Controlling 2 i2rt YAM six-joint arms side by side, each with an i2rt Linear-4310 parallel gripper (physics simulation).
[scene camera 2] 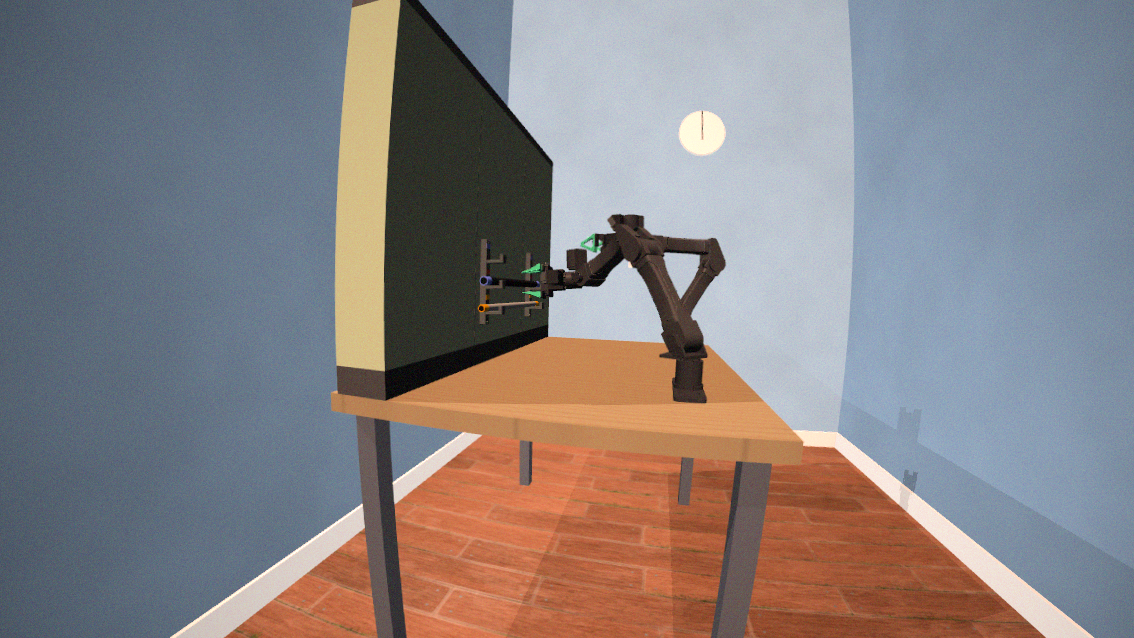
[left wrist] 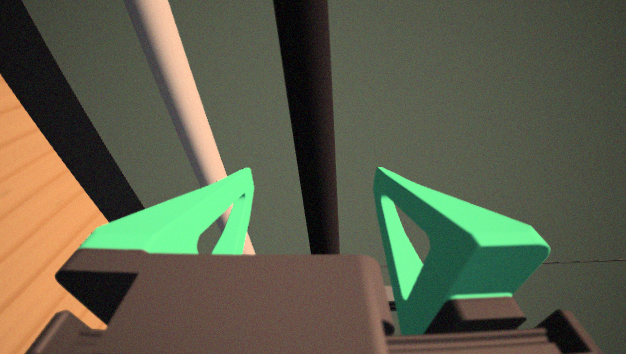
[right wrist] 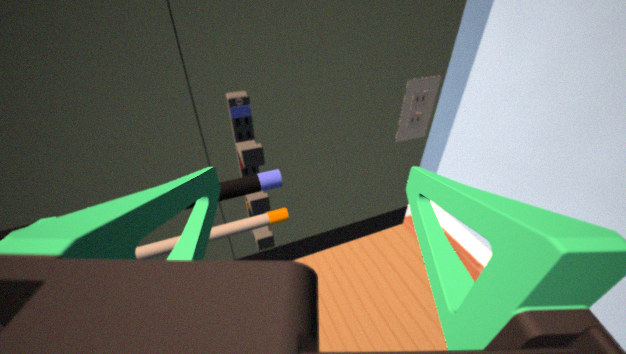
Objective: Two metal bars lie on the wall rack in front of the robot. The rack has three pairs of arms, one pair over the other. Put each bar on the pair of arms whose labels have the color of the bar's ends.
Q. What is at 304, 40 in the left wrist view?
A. A dark bar.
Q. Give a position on a socket plate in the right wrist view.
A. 428, 83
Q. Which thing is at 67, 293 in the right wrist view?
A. My right gripper.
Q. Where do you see a post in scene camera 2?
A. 485, 263
